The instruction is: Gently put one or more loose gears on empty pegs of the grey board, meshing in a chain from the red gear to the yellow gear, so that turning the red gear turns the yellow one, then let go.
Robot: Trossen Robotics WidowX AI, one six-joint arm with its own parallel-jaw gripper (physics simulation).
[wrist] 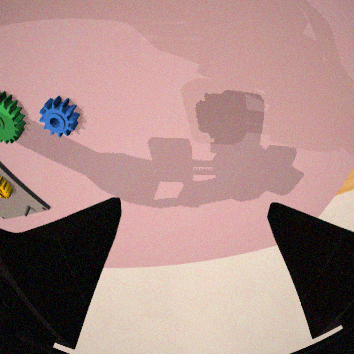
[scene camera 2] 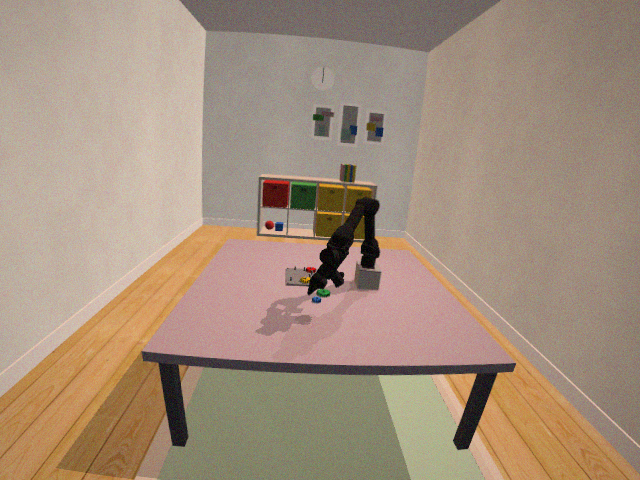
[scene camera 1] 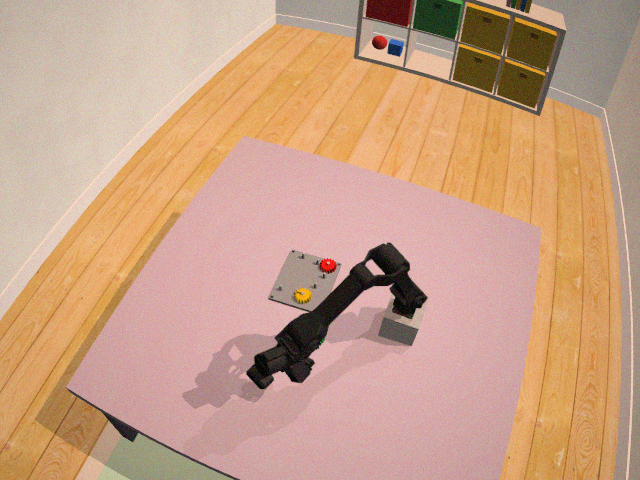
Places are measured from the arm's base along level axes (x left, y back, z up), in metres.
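Pixels of known places: gripper, fingertip midpoint: (wrist: 198, 208) (scene camera 2: 310, 290); arm's base, origin of the base link: (scene camera 2: 367, 265) (scene camera 1: 405, 306).
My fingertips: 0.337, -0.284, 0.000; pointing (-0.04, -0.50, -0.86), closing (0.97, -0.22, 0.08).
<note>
Ahead of a thing's pixels: the offset from my fingertips to its top centre, as dx, dy, dz. Level surfaces: height alone.
The grey board {-0.375, -0.041, -0.075} (scene camera 1: 289, 276) (scene camera 2: 295, 276) (wrist: 22, 205) carries the red gear {-0.454, +0.000, -0.081} (scene camera 1: 327, 265) (scene camera 2: 310, 269) and the yellow gear {-0.312, -0.024, -0.080} (scene camera 1: 302, 295) (scene camera 2: 305, 280) (wrist: 4, 188), apart, with several empty pegs around them. The loose green gear {-0.193, +0.064, -0.089} (wrist: 7, 121) (scene camera 2: 323, 292) lies flat on the table; the arm hides most of it in scene camera 1. The smaller loose blue gear {-0.117, +0.032, -0.089} (wrist: 57, 117) (scene camera 2: 316, 299) lies beside it, apart, and is hidden in scene camera 1. My gripper (scene camera 1: 280, 374) (scene camera 2: 325, 286) (wrist: 198, 208) is open and empty above the table. In the wrist view both loose gears are left of the fingers.
The pink table {dz -0.106} (scene camera 1: 439, 392) (scene camera 2: 413, 330) bears the grey base block (scene camera 1: 397, 330) (scene camera 2: 368, 277) of the arm. The forearm passes close to the board's corner in scene camera 1. Arm shadows fall across the table. A shelf unit stands far behind on the floor.
</note>
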